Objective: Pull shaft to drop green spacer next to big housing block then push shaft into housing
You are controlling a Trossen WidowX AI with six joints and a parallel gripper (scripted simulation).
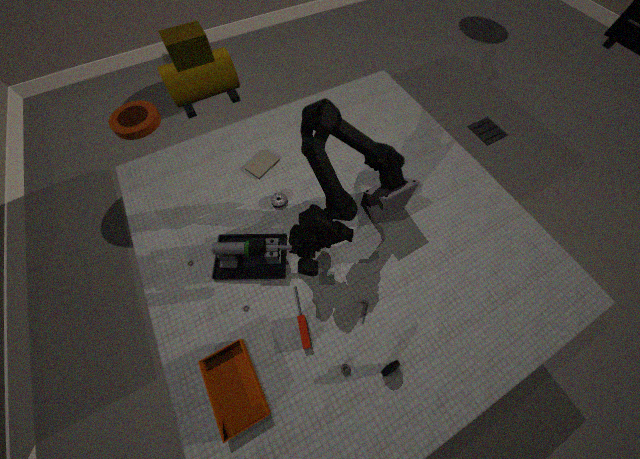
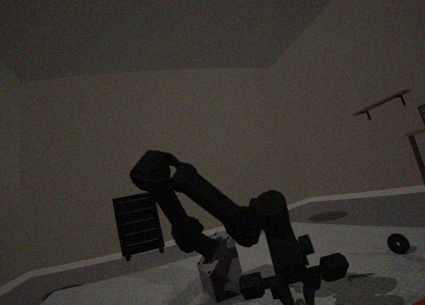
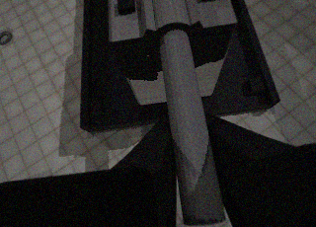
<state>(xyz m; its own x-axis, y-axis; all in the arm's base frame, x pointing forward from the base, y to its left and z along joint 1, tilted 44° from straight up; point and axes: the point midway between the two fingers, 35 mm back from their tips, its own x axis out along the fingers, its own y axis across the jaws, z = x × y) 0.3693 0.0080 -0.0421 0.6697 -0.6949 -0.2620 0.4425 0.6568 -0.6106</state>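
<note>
Right now my gripper tip is 40 mm short of the grey shaft, 20 mm to the left of it and 20 mm below it. Round my gripper tip: dark spacer (80 mm ahead, 40 mm to the right, 20 mm above); green spacer (110 mm ahead, 60 mm to the right, 20 mm above); orange tray (290 mm ahead, 270 mm to the left, 50 mm below).
</note>
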